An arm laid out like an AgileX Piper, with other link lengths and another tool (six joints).
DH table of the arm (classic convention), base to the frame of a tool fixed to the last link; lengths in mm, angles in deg. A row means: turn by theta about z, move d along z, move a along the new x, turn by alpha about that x. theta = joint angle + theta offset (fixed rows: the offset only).
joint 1: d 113.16, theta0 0, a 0, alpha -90
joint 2: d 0, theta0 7.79, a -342.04, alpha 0
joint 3: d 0, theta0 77.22, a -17.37, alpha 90
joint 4: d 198.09, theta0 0, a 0, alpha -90
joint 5: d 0, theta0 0, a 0, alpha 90
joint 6: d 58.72, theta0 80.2, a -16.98, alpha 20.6
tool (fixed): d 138.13, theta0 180, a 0, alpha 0
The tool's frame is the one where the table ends.
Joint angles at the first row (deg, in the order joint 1, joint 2, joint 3, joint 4, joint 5, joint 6):
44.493, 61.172, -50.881, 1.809, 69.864, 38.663
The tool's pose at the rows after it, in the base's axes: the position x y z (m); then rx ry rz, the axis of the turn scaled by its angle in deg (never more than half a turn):
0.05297 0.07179 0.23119 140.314 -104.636 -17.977
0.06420 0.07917 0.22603 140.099 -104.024 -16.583
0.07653 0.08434 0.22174 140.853 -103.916 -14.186
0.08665 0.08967 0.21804 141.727 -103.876 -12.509
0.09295 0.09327 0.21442 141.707 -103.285 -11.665
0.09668 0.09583 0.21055 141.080 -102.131 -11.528
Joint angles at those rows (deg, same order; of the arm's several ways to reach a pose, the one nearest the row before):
45.402, 65.063, -50.881, 0.963, 68.451, 39.624
45.624, 67.830, -50.881, 0.000, 66.203, 39.670
45.622, 69.783, -50.881, -1.557, 63.674, 39.668
45.622, 71.384, -50.880, -2.630, 61.341, 39.667
45.623, 72.935, -50.881, -3.215, 60.104, 39.541
45.566, 74.559, -50.880, -3.325, 59.605, 39.084

